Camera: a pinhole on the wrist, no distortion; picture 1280 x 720 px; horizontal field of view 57.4 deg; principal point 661.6 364.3 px. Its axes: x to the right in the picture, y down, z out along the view. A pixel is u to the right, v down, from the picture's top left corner.
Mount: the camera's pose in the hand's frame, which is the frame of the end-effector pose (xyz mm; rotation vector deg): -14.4 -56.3 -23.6 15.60 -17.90 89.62
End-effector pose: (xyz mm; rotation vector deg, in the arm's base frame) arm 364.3 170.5 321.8 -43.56 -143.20 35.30
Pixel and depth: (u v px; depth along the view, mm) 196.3 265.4 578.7
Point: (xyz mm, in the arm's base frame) -78.1 -295.1 239.1
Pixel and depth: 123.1 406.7 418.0
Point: 78.2 -223.7 281.9
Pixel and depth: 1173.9 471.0 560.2
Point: 99.8 -67.1 -152.2
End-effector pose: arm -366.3 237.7 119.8 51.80 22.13 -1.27
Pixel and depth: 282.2 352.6 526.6
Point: -327.5 -329.8 40.5
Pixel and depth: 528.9 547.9 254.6
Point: -389.3 -35.8 117.7
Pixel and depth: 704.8 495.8 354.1
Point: -357.1 -117.4 180.7
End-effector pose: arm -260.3 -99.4 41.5 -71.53 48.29 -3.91
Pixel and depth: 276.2 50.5 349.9
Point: 60.3 -26.8 266.7
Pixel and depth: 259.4 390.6 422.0
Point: 39.6 46.6 371.4
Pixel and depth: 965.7 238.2 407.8
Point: 28.5 172.0 147.0
